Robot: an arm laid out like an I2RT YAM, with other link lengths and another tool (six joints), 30 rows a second.
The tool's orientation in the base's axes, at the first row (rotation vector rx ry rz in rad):
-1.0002, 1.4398, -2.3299
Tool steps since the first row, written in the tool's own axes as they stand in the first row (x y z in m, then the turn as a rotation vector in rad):
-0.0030, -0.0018, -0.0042, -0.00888, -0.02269, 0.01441
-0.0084, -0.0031, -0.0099, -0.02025, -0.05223, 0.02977
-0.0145, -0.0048, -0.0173, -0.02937, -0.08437, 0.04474
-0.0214, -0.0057, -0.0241, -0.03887, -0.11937, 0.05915
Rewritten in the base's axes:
-0.0002, 0.0054, -0.0010, 0.01951, 0.00563, 0.01972
0.0003, 0.0128, -0.0038, 0.04256, 0.01524, 0.04450
0.0002, 0.0220, -0.0071, 0.06409, 0.02526, 0.07237
0.0011, 0.0307, -0.0112, 0.08598, 0.03728, 0.10236

